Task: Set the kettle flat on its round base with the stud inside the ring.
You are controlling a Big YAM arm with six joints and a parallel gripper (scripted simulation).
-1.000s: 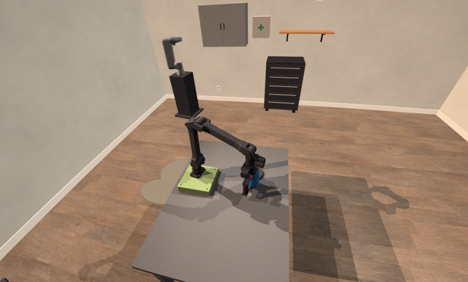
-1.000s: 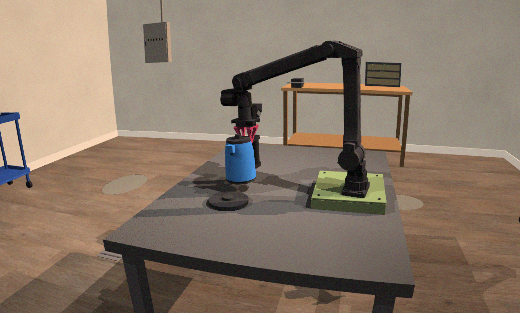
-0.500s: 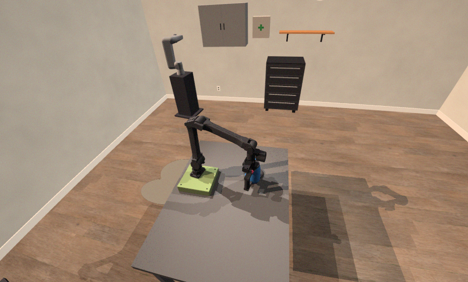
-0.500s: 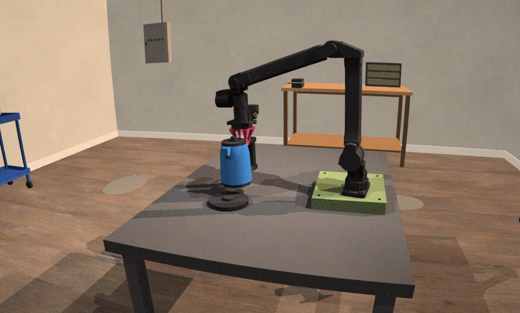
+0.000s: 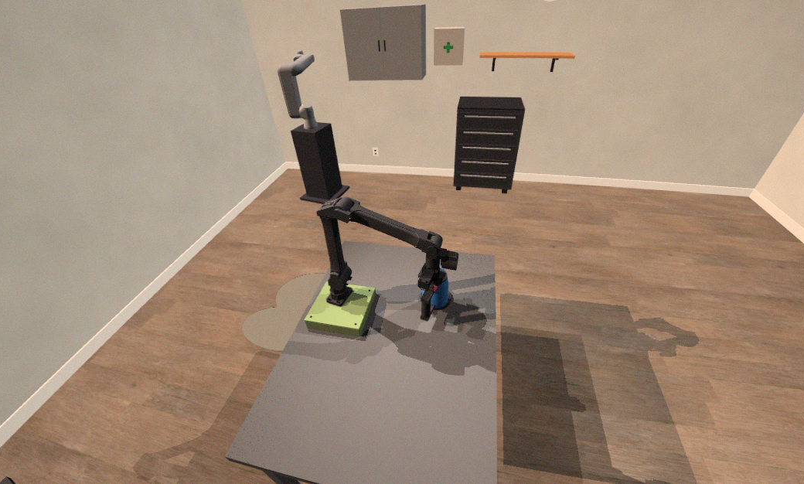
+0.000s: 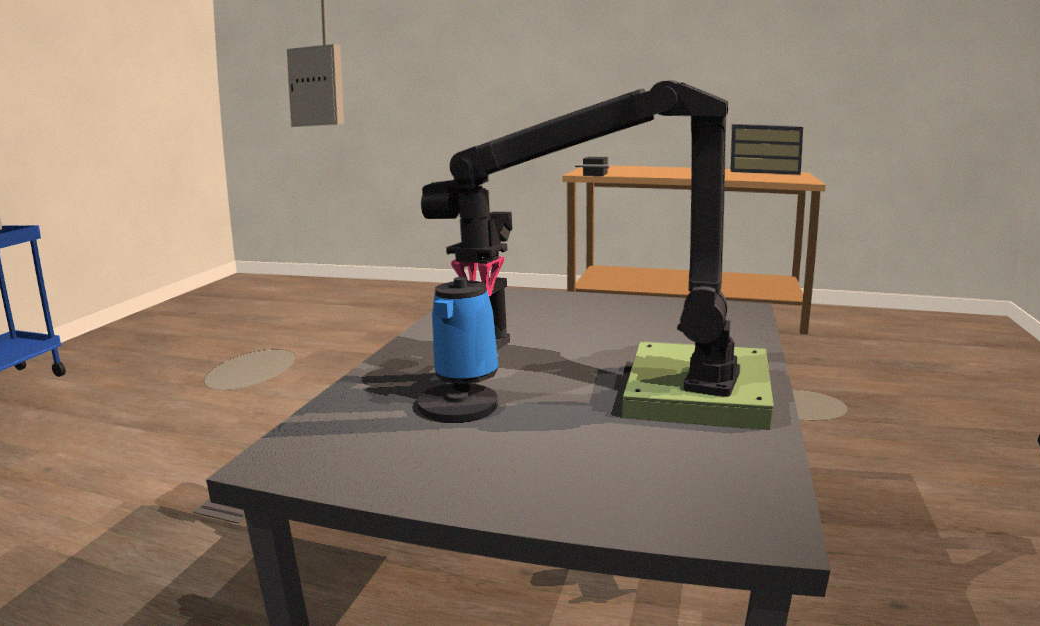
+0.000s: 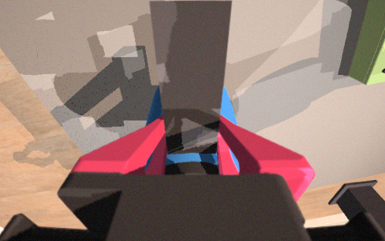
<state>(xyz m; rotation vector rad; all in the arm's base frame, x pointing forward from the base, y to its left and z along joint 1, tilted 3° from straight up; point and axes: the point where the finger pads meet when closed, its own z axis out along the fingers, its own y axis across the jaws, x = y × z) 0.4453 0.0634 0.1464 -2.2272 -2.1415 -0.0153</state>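
My hand is 5 cm above the blue kettle and 3 cm to the right of it. From my hand the other things lie so: round black base 18 cm below, 12 cm to the left, 1 cm behind.
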